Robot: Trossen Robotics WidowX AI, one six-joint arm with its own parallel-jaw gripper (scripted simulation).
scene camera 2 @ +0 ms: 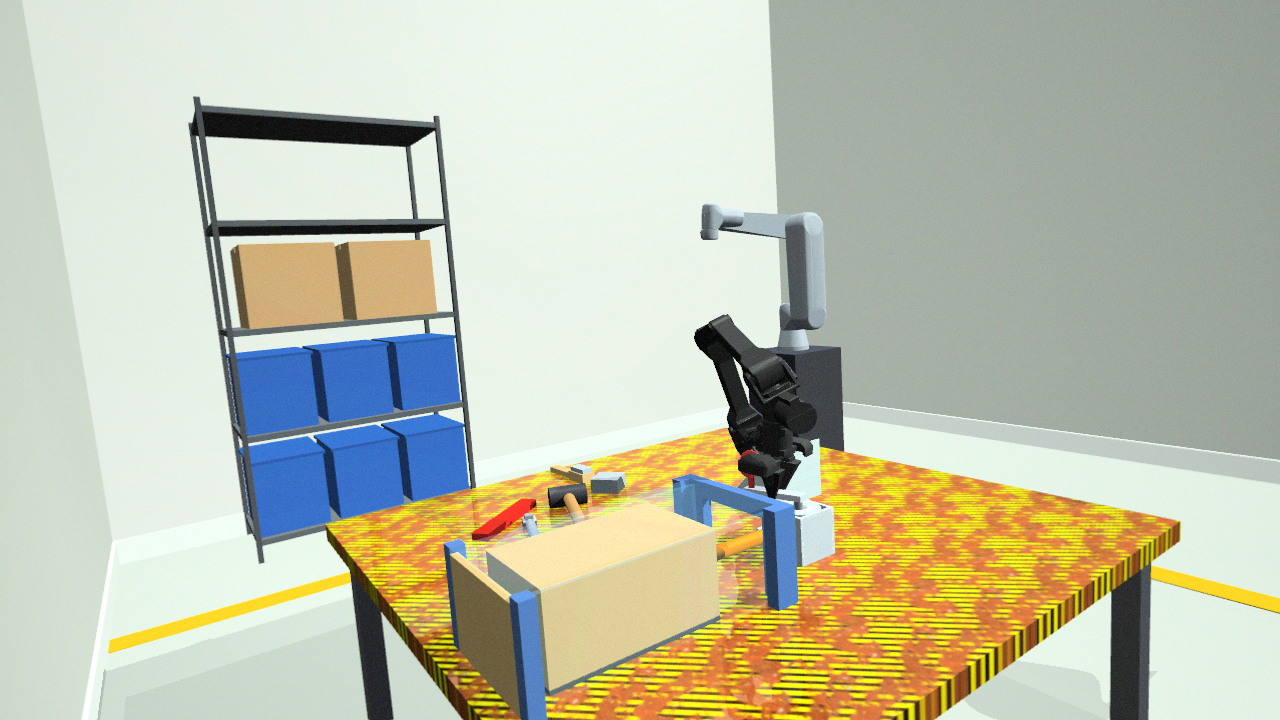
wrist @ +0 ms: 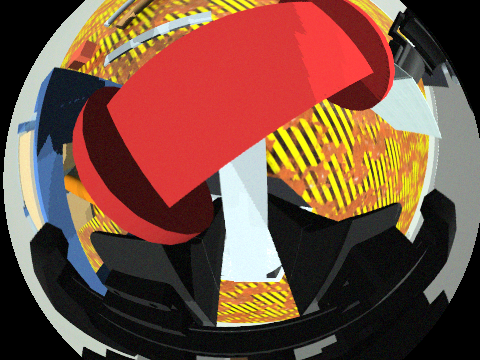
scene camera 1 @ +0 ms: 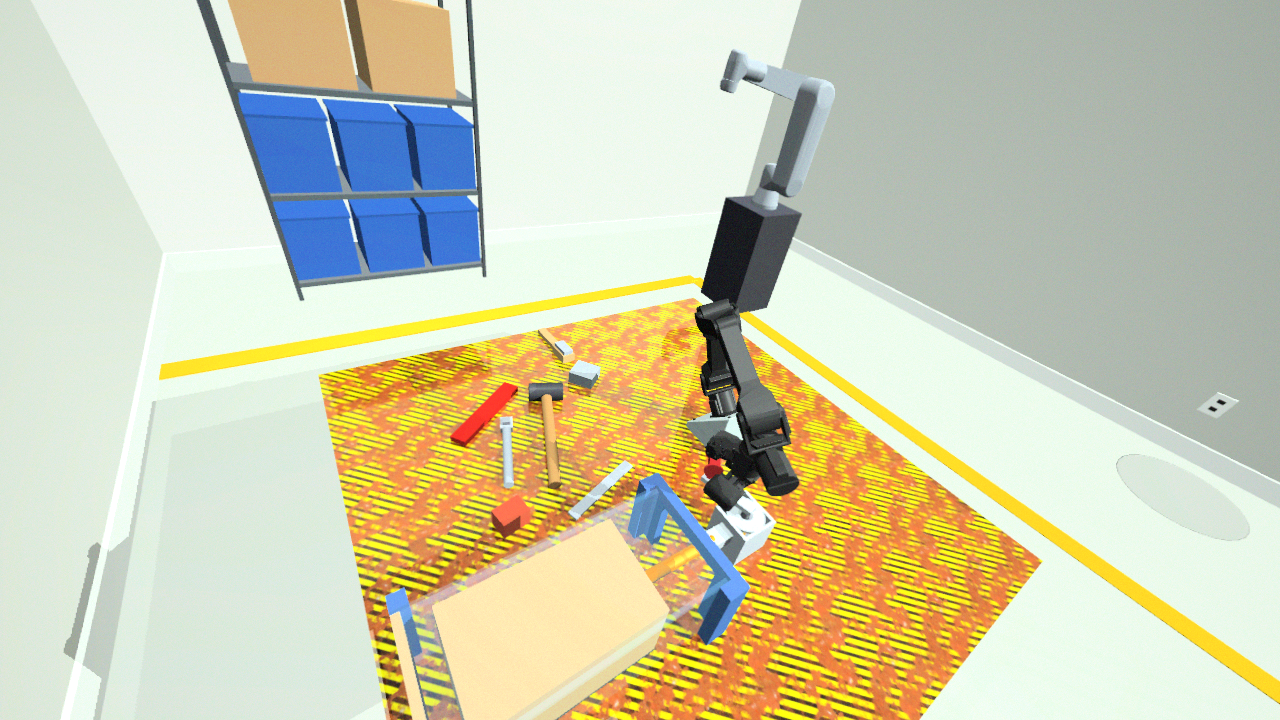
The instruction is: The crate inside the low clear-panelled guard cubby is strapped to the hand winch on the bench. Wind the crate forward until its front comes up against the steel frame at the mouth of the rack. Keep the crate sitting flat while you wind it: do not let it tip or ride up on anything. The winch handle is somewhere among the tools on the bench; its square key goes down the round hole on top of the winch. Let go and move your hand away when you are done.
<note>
The pictures show: my gripper, a wrench, a strip, a red bar, a hammer and a winch.
My gripper is seen too in the wrist view and in scene camera 1.
</note>
